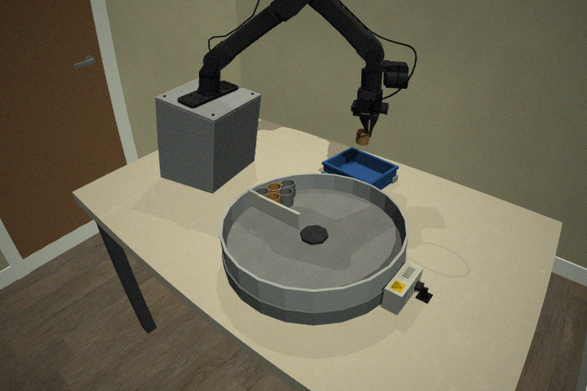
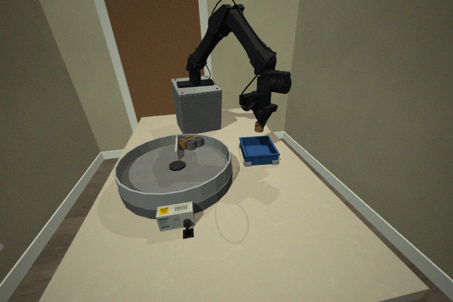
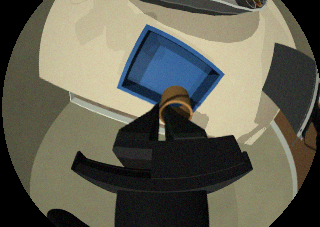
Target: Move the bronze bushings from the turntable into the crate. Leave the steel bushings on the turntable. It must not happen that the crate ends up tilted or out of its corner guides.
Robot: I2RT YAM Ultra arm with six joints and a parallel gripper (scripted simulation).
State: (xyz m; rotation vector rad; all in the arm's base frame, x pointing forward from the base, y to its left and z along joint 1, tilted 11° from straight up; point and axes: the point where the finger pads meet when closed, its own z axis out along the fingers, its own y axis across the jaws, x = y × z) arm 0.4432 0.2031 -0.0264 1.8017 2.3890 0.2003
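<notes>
My hand is 2 cm past the blue crate, 1 cm to the left of it and 13 cm above it. Also, from my hand: grey turntable: 4 cm ahead, 38 cm to the right, 10 cm below.
</notes>
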